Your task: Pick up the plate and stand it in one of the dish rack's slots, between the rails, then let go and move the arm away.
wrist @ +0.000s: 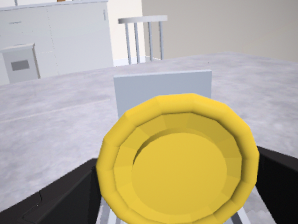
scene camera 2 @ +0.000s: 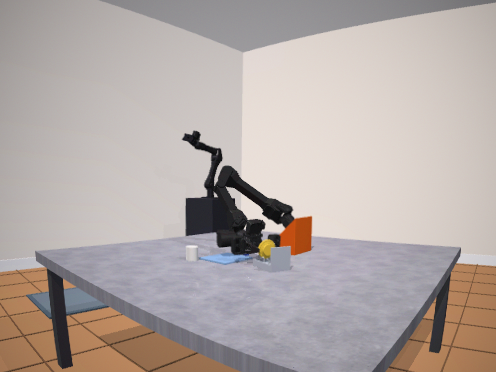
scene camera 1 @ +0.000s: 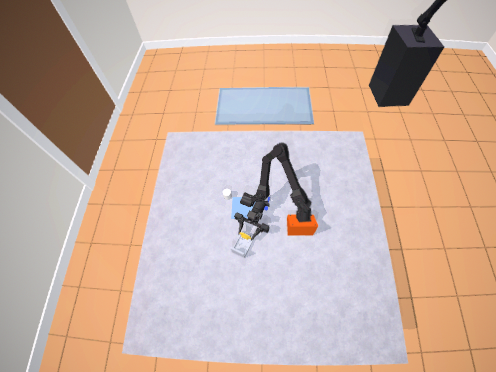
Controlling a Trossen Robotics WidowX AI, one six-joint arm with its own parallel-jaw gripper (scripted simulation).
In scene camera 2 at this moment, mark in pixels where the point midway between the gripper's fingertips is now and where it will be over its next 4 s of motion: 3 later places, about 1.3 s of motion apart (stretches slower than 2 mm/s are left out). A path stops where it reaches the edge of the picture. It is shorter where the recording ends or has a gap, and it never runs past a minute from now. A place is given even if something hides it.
My gripper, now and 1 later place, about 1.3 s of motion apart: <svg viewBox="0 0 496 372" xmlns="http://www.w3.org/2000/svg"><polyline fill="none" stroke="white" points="268,250 267,219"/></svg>
